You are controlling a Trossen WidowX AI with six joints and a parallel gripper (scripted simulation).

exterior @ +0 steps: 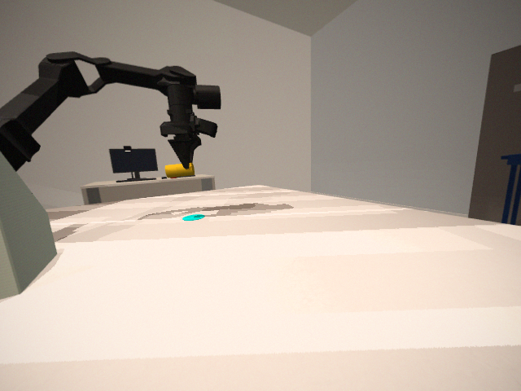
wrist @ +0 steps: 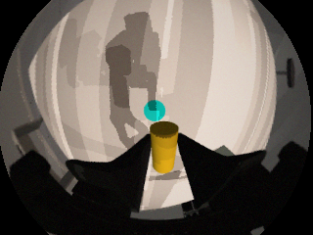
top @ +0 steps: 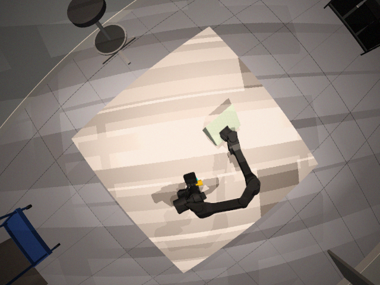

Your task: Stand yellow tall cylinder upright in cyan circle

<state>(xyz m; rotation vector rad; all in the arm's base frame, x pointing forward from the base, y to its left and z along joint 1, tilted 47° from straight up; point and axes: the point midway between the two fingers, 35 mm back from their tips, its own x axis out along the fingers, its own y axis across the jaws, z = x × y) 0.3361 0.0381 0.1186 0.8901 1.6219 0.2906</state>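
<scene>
Right now my gripper tip is 10 mm to the right of the cyan circle and 140 mm above it. The rest, counted from my gripper tip: yellow tall cylinder (20 mm behind, 10 mm to the left).
</scene>
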